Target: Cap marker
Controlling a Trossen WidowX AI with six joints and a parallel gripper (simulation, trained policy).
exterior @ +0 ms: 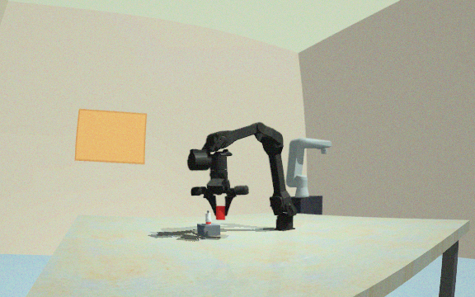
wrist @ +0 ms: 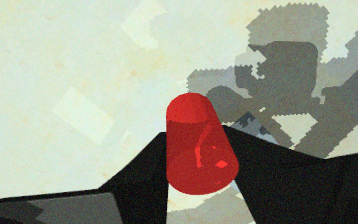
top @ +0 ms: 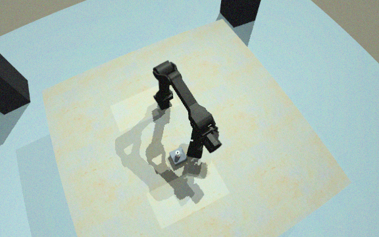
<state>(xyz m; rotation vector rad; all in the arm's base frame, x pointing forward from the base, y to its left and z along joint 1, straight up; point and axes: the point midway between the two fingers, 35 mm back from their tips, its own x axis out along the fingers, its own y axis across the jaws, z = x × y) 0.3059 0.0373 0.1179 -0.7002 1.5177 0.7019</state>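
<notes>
Now: gripper tip 100 mm to the left of the white marker and 10 mm above it. Round my gripper tip: red cap (10 mm above); grey holder block (100 mm to the right, 60 mm below).
</notes>
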